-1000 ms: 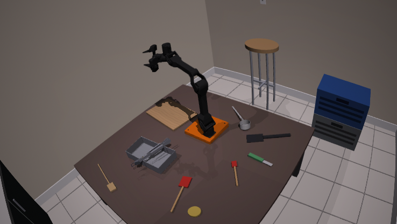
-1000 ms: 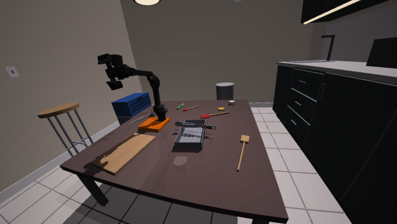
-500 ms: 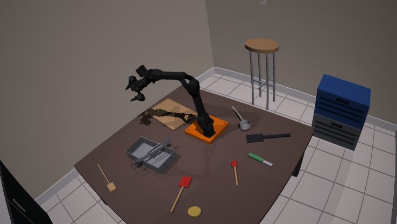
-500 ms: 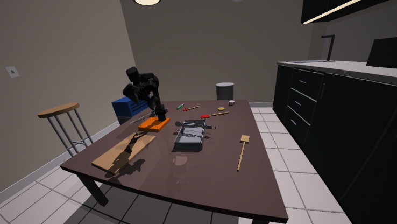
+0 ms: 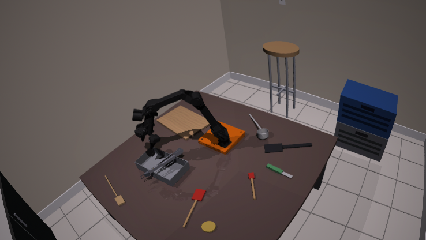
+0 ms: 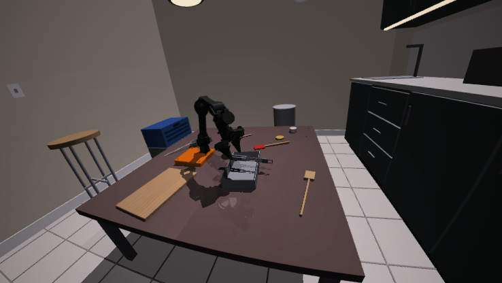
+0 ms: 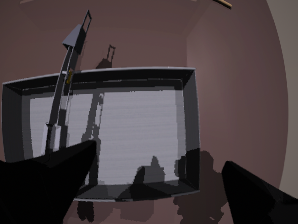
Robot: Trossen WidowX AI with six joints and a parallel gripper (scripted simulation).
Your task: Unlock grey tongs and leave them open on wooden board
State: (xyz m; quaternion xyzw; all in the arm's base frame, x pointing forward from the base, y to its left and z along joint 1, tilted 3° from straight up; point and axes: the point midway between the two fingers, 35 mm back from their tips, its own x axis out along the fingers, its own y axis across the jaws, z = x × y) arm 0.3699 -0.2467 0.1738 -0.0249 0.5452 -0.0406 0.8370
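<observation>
Right now the grey roasting tin is 12 cm below my gripper tip, 8 cm to the left of it and 1 cm behind it. Also, from my gripper tip: wooden board (42 cm behind, 17 cm to the right, 15 cm below); then black spatula (59 cm behind, 58 cm to the left, 15 cm below); then yellow disc (60 cm to the left, 14 cm below, 13 cm ahead).
</observation>
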